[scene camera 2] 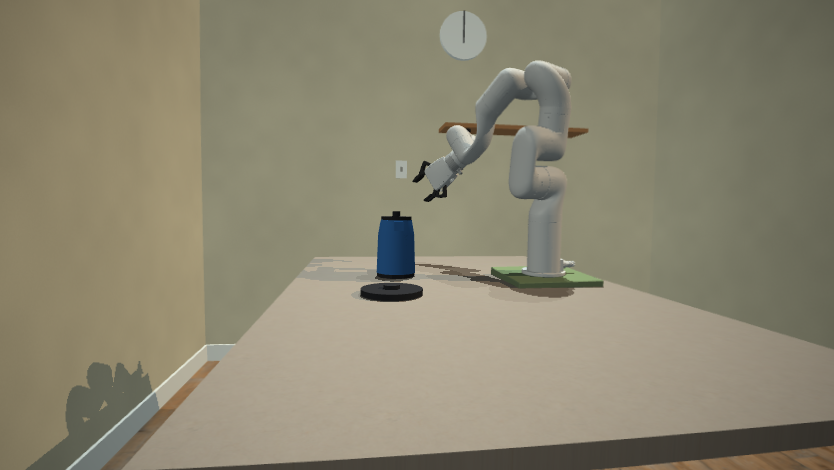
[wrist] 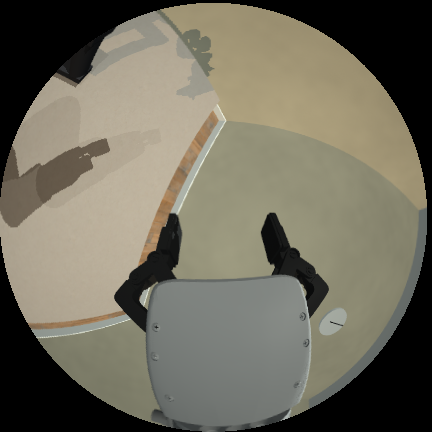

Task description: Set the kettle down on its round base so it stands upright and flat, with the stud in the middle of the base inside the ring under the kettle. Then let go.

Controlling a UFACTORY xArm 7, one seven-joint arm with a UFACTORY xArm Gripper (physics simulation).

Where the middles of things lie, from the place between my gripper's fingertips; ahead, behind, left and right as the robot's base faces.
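Scene:
Blue kettle (scene camera 2: 396, 252): my gripper is short of it by 140 mm, to the right of it by 290 mm and above it by 170 mm. Round black base (scene camera 2: 379, 291), counted from my gripper: a fair way ahead, far to the left, far below. Going by their middles, the blue kettle is the nearest to my gripper of the things named here.

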